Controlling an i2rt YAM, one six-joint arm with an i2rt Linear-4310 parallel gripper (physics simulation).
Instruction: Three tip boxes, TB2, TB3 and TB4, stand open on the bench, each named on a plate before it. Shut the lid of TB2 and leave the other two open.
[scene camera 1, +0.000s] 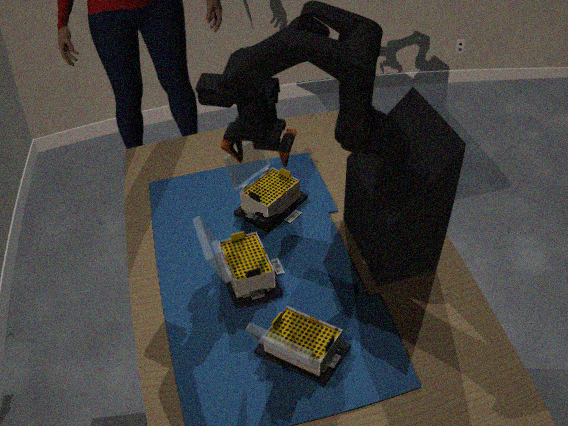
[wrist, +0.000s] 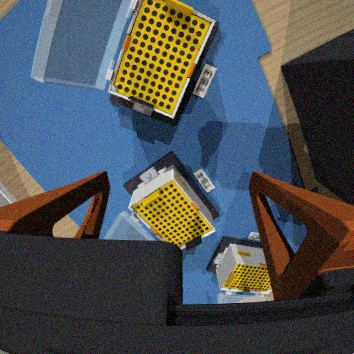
gripper: scene camera 1 263, 162; wrist 178, 178
same spot on clear lid: (wrist: 124, 226) = (scene camera 1: 210, 244)
